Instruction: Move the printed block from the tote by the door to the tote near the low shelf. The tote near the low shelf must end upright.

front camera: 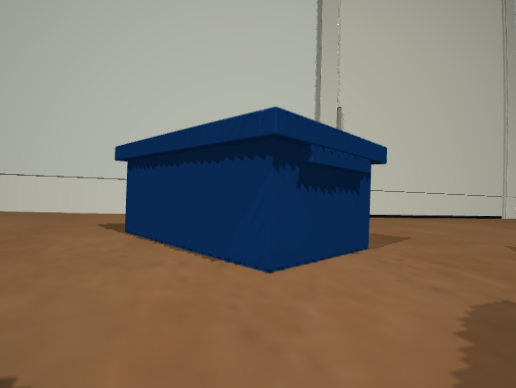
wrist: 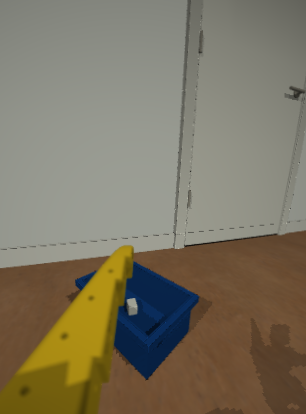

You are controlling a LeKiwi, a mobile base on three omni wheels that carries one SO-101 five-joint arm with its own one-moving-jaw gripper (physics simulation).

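Places are measured from the arm's base along level axes (x ahead, y left, z up), in centimetres.
Pixels of known places: hand at its tool point: [wrist: 133, 257].
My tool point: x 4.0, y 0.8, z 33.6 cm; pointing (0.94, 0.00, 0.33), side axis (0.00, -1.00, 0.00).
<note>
For each thing: its top centre in the pictures, then the offset to it from my tool point. "*": a spot on its surface instead. Level surfaces: height alone.
- blue tote at its top centre: [front camera: 238, 146] [wrist: 134, 287] dx +39.2, dy +2.2, dz -30.6 cm
- small whitish block at its top centre: [wrist: 132, 302] dx +43.5, dy +3.0, dz -39.1 cm
- handle at a spot on its surface: [wrist: 296, 92] * dx +112.1, dy -89.3, dz +49.9 cm
- brown floor at its surface level: dz -42.6 cm
A blue tote [front camera: 200, 200] [wrist: 170, 327] stands upright on the floor by the door, one corner toward the front camera. In the wrist view a small whitish block [wrist: 132, 306] lies inside it, close to the jaw's edge in the picture; its print cannot be made out. My gripper shows one notched yellow jaw in the wrist view; the moving jaw is out of the picture, so it is fully open, and the jaw overlaps the tote's left part in view. The tote near the low shelf and the shelf do not show.
A pale wall [front camera: 125, 60] [wrist: 90, 125] with a baseboard stands behind the tote. A door [front camera: 425, 100] [wrist: 240, 140] with a handle [wrist: 296, 92] is at the right. Shadows fall on the brown floor [front camera: 200, 325] [wrist: 225, 360] at the right.
</note>
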